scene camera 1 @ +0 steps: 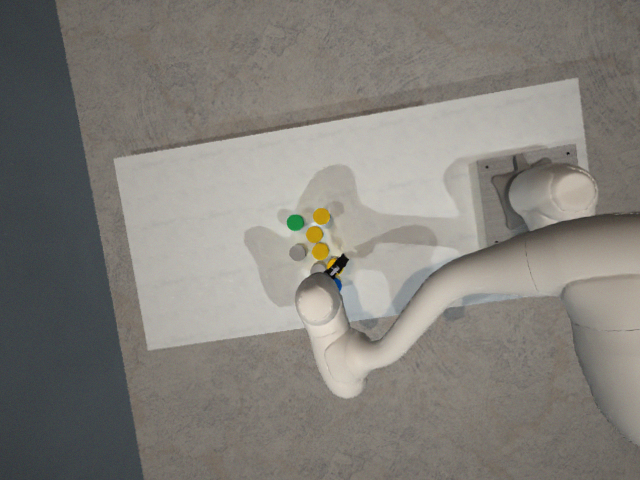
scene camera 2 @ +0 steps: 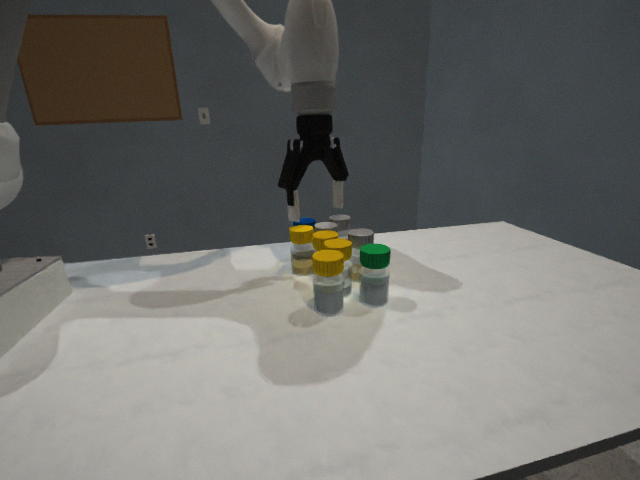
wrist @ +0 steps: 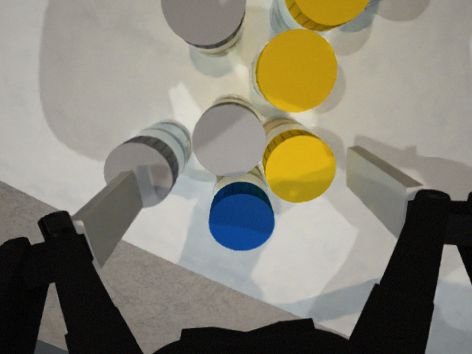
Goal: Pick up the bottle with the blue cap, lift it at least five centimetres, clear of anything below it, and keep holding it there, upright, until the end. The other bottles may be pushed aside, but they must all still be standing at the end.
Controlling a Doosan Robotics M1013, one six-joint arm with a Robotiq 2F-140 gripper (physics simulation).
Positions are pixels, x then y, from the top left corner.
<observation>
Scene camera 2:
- my gripper: 317,213
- yellow-capped bottle: 301,250
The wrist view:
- my gripper: 241,177
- yellow-capped bottle: 299,167
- grey-capped bottle: 158,154
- blue-capped bottle: 241,218
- grey-capped bottle: 229,140
</observation>
